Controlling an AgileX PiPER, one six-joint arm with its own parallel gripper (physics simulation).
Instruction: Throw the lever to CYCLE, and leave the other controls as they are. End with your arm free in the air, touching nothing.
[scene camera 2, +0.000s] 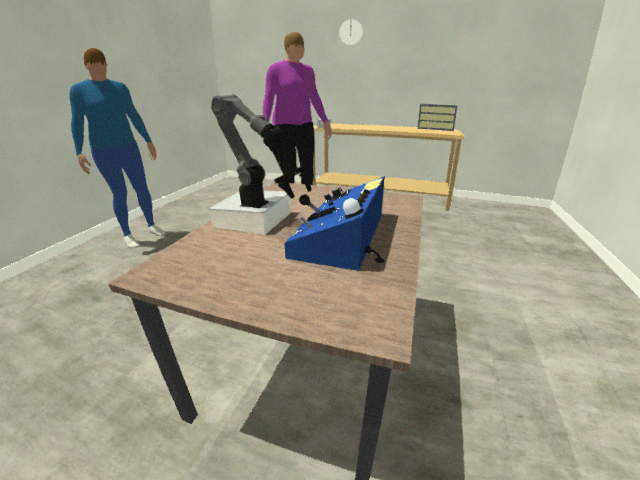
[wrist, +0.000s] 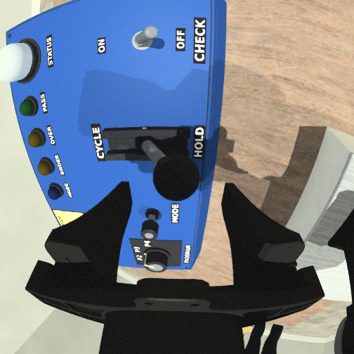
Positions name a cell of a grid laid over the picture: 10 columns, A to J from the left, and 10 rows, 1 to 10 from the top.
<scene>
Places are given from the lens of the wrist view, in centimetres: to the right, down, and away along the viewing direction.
gripper (wrist: E6): 0, 1, 14
lever (wrist: E6): 0, 0, 14
</scene>
